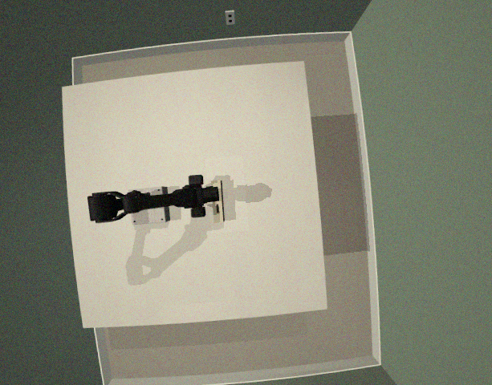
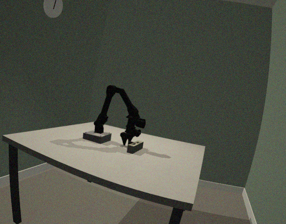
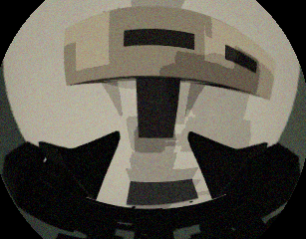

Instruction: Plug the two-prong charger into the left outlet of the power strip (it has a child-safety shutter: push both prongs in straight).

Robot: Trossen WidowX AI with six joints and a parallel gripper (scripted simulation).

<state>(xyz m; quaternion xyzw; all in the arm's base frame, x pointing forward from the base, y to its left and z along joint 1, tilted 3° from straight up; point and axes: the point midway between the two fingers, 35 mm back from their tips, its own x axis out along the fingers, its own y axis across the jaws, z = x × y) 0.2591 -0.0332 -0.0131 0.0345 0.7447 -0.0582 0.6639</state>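
The charger lies 6 cm ahead of my gripper tip, 1 cm to the right of it and 1 cm above it.
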